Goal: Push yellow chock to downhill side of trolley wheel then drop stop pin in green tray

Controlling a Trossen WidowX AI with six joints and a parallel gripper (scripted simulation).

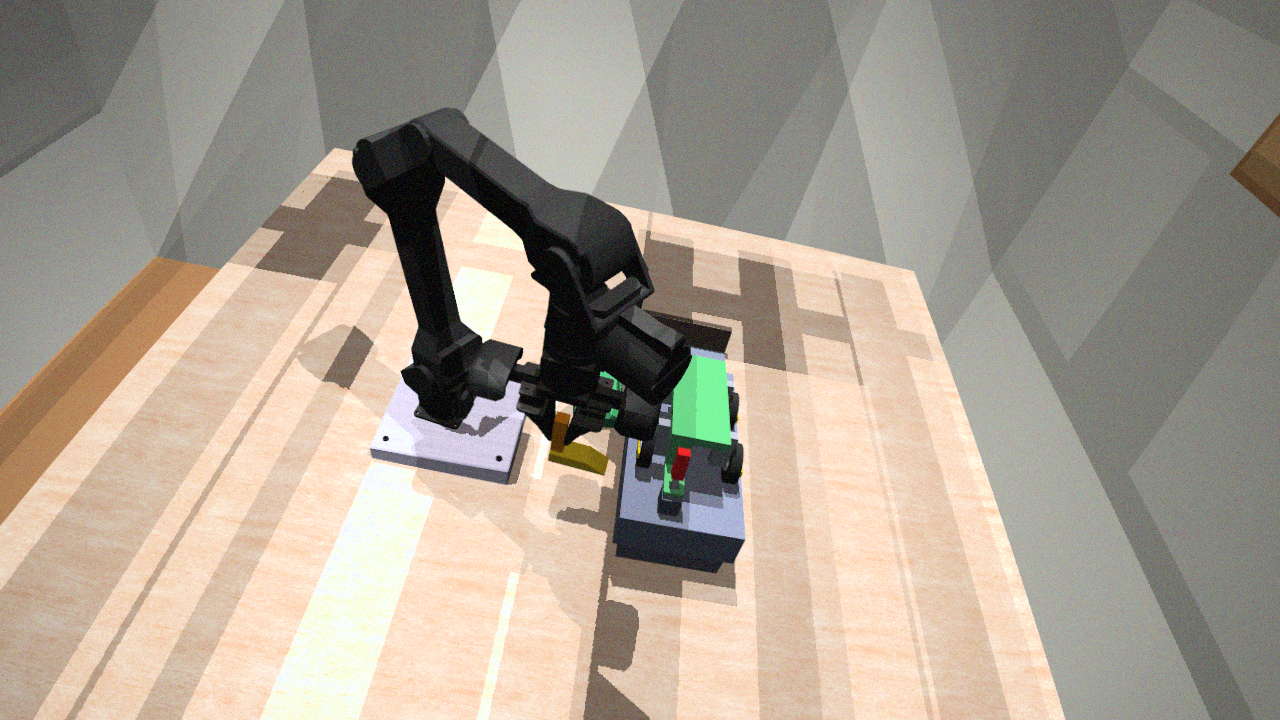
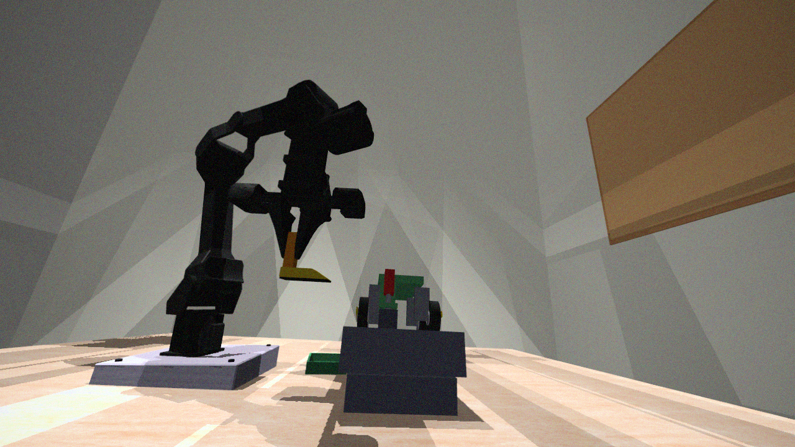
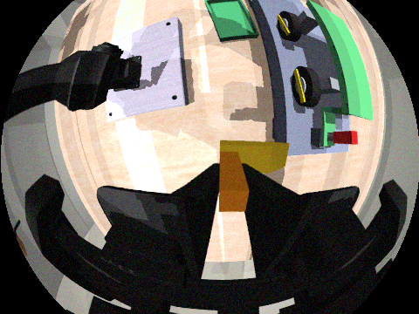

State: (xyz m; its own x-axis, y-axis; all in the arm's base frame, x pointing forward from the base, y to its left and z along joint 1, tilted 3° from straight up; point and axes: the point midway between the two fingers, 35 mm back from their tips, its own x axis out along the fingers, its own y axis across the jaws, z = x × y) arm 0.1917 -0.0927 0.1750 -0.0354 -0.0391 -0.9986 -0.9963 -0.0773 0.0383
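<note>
My gripper tip is 20 mm short of the yellow chock and 10 mm above it. The rest, counted from my gripper tip: grey ramp 140 mm ahead, 150 mm to the left, 130 mm below; red-headed stop pin 140 mm ahead, 30 mm to the left, 40 mm below; trolley 140 mm ahead, 140 mm to the left, 60 mm below.
</note>
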